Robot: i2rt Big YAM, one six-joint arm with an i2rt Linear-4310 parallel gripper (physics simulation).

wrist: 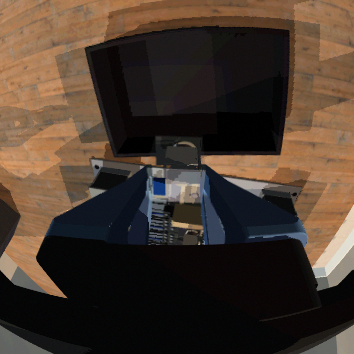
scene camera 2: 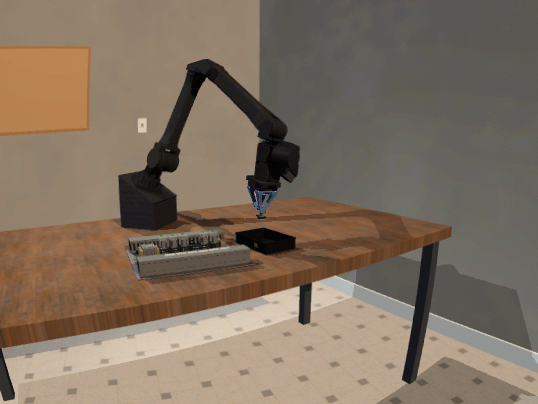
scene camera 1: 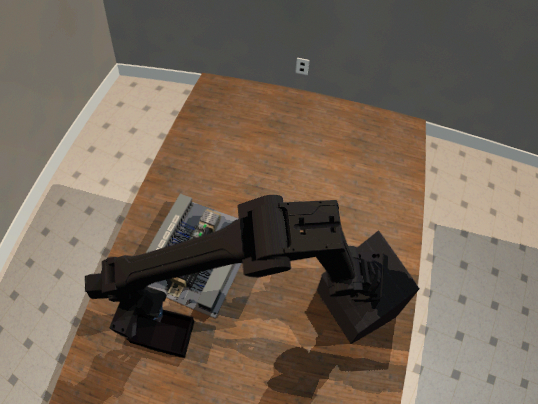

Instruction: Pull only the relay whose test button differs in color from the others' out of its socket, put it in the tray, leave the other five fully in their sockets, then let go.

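Places are measured from the arm's base along level axes (x back, y left, z down), in centimetres.
Where they show: gripper, fingertip midpoint: (wrist: 175, 173) (scene camera 2: 259, 211) (scene camera 1: 156, 313); arm's base, link origin: (scene camera 2: 146, 185) (scene camera 1: 366, 276).
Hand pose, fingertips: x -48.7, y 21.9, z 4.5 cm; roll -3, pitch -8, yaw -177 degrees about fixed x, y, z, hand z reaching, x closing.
Observation:
Each offset is from my fingertips to the top centre of the thing. "pt": to the spot under its first point. Level surfaces: height alone.
A relay {dx -0.1, dy +0.6, dz -2.0 cm} (wrist: 176, 176) (scene camera 2: 261, 216) with a clear housing and a blue test button {dx +0.5, dy +0.7, dz -2.0 cm} (wrist: 159, 186) is held between the fingertips of my gripper (wrist: 175, 173) (scene camera 2: 261, 214). The gripper is shut on it and hangs above table height beside the open black tray {dx +0.0, dy +1.8, dz +7.6 cm} (wrist: 200, 75) (scene camera 2: 272, 246) (scene camera 1: 160, 349), apart from it. In the wrist view the relay's dark part overlaps the tray's near rim. The socket panel (scene camera 1: 215, 292) (scene camera 2: 192, 261) lies beside the tray. Green test buttons {dx +3.0, dy -30.4, dz +4.1 cm} (scene camera 1: 204, 226) (scene camera 2: 171, 235) show on relays in it. The arm and fingers hide part of the panel, so I cannot check every socket.
Grey wiring ducts run along both long sides of the panel, and a tan block {pt dx -0.1, dy -12.5, dz +10.7 cm} (scene camera 1: 177, 287) sits at its tray end. The arm's dark base (scene camera 1: 370, 290) (scene camera 2: 147, 202) stands on the wooden table {dz +11.1 cm} (scene camera 1: 280, 135) (scene camera 2: 75, 260). The tray is near a table edge.

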